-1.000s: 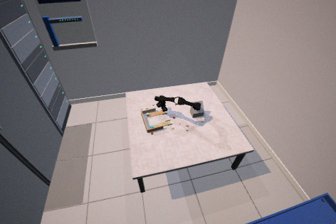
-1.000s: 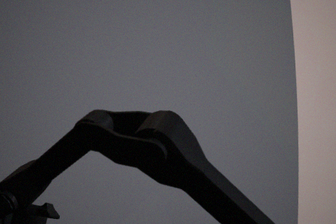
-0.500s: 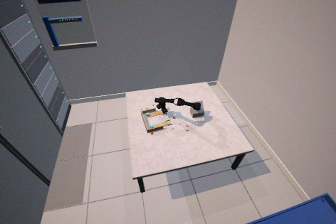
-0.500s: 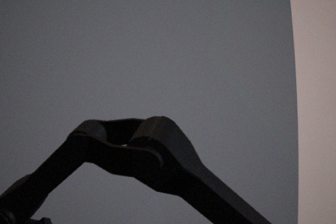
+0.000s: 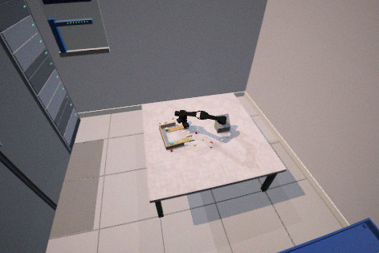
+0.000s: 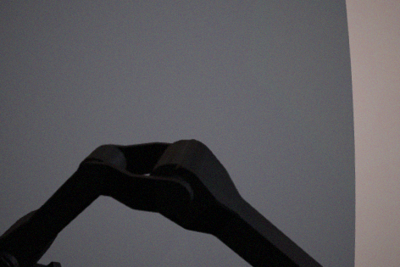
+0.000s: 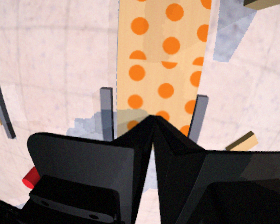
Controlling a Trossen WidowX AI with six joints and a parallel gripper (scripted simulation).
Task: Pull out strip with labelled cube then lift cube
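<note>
The strip is 100 mm ahead of my gripper tip and 10 mm to the left of it.
</note>
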